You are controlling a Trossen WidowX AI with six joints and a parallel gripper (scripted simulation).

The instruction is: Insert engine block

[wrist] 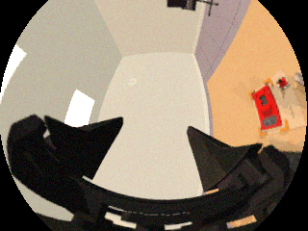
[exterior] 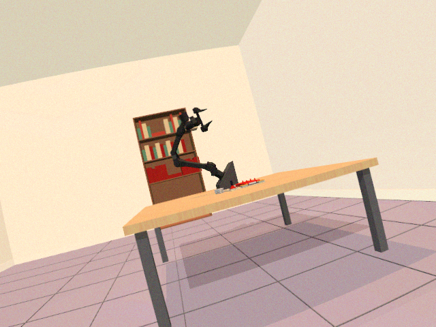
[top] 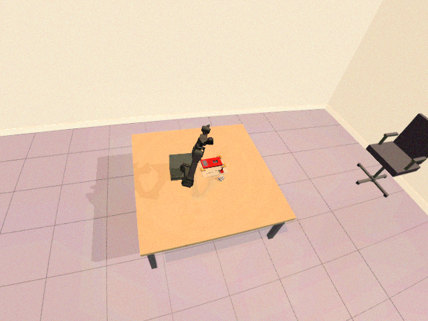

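Now: the grey engine block 16 cm ahead of my gripper tip, 10 cm to the right of it and 54 cm below it. The rest, counted from my gripper tip: pale flat plate 12 cm ahead, 8 cm to the left, 54 cm below.
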